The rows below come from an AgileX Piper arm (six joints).
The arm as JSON. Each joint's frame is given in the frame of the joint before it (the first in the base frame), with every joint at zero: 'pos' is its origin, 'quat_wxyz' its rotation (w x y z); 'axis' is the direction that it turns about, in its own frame. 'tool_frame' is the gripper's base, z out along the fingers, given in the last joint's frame.
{
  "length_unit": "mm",
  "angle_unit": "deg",
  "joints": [
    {
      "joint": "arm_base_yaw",
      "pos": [
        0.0,
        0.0,
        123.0
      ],
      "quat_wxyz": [
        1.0,
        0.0,
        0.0,
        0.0
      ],
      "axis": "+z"
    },
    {
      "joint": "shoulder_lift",
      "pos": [
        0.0,
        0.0,
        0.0
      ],
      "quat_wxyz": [
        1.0,
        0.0,
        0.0,
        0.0
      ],
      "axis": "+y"
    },
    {
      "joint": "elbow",
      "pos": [
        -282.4,
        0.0,
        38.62
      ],
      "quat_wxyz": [
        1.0,
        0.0,
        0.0,
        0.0
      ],
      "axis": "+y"
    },
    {
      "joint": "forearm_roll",
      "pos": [
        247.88,
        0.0,
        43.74
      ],
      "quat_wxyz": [
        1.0,
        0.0,
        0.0,
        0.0
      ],
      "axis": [
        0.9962,
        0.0,
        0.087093
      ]
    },
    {
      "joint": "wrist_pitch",
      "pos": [
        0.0,
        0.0,
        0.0
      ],
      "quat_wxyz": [
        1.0,
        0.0,
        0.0,
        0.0
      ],
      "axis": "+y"
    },
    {
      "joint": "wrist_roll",
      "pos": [
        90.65,
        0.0,
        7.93
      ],
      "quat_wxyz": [
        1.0,
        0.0,
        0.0,
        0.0
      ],
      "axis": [
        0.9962,
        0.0,
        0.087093
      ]
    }
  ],
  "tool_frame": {
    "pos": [
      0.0,
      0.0,
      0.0
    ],
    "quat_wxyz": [
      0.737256,
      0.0,
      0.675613,
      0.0
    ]
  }
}
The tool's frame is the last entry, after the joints.
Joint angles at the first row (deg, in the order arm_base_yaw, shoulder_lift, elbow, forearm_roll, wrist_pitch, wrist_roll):
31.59, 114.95, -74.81, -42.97, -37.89, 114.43
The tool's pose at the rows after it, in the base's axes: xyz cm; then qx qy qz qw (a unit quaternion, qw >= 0):
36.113 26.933 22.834 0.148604 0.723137 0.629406 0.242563
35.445 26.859 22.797 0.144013 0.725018 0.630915 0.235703
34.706 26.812 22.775 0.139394 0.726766 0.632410 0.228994
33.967 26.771 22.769 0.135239 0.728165 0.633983 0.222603
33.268 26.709 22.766 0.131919 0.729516 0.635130 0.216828
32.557 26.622 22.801 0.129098 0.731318 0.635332 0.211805
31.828 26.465 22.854 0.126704 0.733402 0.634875 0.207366
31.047 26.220 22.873 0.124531 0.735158 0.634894 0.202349
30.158 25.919 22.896 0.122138 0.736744 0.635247 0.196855
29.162 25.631 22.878 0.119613 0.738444 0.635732 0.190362
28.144 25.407 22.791 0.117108 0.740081 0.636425 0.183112
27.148 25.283 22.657 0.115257 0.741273 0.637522 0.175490
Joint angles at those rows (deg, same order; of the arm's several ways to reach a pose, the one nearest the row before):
31.73, 114.11, -73.41, -43.63, -38.55, 114.77
31.97, 113.19, -71.84, -44.16, -39.30, 115.04
32.32, 112.20, -70.17, -44.50, -40.01, 115.15
32.71, 111.20, -68.55, -44.72, -40.65, 115.20
33.07, 110.23, -67.00, -44.86, -41.19, 115.23
33.46, 109.16, -65.44, -44.99, -41.50, 115.25
33.79, 107.96, -63.78, -45.14, -41.71, 115.26
34.06, 106.66, -61.88, -45.27, -42.12, 115.26
34.35, 105.17, -59.71, -45.36, -42.63, 115.22
34.76, 103.60, -57.36, -45.37, -43.18, 115.14
35.31, 102.17, -55.06, -45.22, -43.76, 114.99
36.03, 100.94, -52.94, -44.80, -44.31, 114.74

